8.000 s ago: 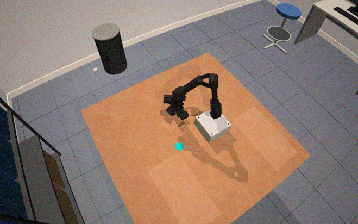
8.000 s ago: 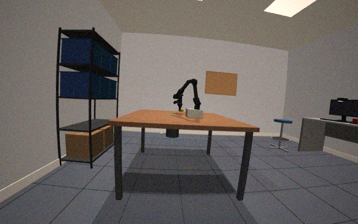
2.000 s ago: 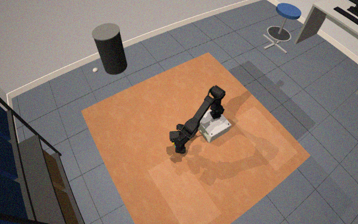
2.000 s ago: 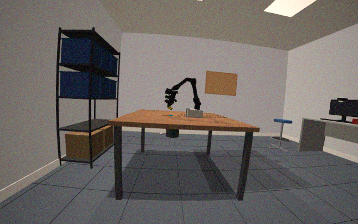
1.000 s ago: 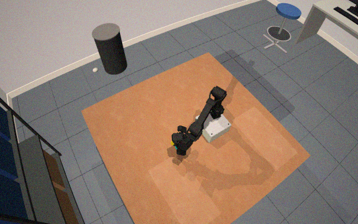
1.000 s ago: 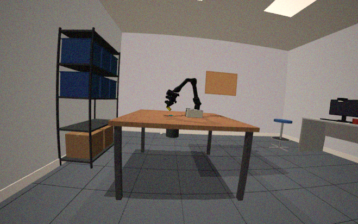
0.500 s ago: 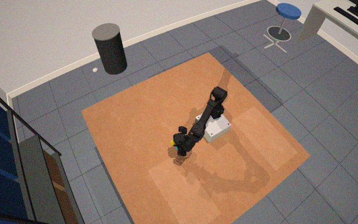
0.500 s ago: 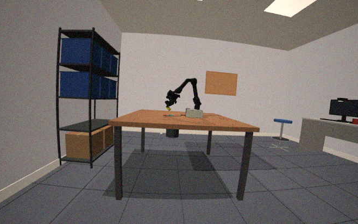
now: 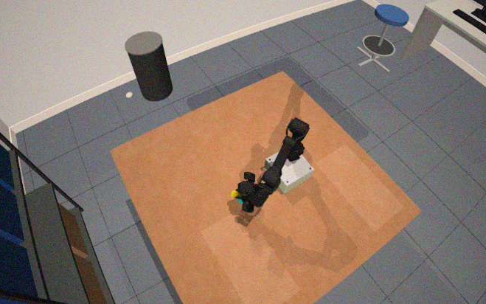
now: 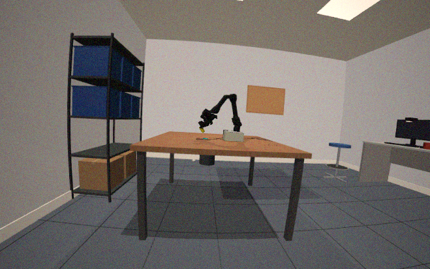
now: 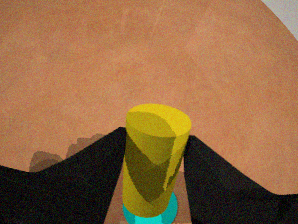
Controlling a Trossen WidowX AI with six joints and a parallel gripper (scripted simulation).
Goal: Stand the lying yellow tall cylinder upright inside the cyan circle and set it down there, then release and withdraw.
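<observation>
Right now the cyan circle is 50 mm behind my gripper tip, 10 mm to the right of it and 110 mm below it. The rest, counted from my gripper tip: yellow tall cylinder: 10 mm behind, 20 mm below.
</observation>
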